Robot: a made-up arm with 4 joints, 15 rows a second.
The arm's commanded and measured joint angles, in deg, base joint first. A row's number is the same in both.
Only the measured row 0 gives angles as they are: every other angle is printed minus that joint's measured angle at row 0.
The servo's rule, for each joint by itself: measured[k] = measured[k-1] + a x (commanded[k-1-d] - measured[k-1]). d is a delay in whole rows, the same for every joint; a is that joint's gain. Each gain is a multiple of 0.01, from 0.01 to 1. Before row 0 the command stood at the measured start. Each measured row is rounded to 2 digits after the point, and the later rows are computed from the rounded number. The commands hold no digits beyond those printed.
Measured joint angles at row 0:
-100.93 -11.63 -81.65 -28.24
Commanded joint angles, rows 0 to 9:
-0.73 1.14 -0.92 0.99
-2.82 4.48 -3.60 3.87
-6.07 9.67 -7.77 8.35
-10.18 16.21 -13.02 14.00
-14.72 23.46 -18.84 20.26
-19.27 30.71 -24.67 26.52
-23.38 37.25 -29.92 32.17
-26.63 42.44 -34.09 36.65
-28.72 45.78 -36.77 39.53
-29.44 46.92 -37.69 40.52
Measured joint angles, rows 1 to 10:
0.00 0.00 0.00 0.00
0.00 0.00 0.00 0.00
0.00 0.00 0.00 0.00
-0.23 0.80 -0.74 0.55
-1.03 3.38 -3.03 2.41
-2.59 7.78 -6.82 5.74
-4.94 13.68 -11.78 10.37
-7.97 20.53 -17.43 15.91
-11.47 27.66 -23.22 21.85
-15.16 34.37 -28.58 27.63
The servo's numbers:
d 3
a 0.31 0.70 0.80 0.56

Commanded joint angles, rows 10 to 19:
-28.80 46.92 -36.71 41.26
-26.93 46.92 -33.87 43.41
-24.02 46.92 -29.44 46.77
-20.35 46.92 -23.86 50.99
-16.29 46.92 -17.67 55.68
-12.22 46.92 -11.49 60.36
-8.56 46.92 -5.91 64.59
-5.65 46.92 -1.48 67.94
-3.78 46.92 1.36 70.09
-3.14 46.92 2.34 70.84
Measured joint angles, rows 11 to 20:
-18.72 40.02 -32.99 32.68
-21.82 44.05 -36.01 36.52
-24.18 46.06 -37.35 38.76
-25.61 46.66 -36.84 40.16
-26.02 46.84 -34.46 41.98
-25.40 46.90 -30.44 44.66
-23.83 46.91 -25.18 48.20
-21.49 46.92 -19.17 52.39
-18.62 46.92 -13.03 56.85
-15.50 46.92 -7.33 61.18

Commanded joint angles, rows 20 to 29:
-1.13 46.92 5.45 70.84
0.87 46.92 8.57 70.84
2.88 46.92 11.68 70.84
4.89 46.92 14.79 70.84
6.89 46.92 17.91 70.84
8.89 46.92 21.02 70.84
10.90 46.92 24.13 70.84
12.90 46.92 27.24 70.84
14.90 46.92 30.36 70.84
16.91 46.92 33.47 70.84
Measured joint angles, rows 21 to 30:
-12.45 46.92 -2.65 64.97
-9.76 46.92 0.56 67.84
-7.71 46.92 1.98 69.52
-5.67 46.92 4.76 70.26
-3.64 46.92 7.81 70.58
-1.62 46.92 10.91 70.73
0.40 46.92 14.01 70.79
2.41 46.92 17.13 70.82
4.42 46.92 20.24 70.83
6.43 46.92 23.35 70.84

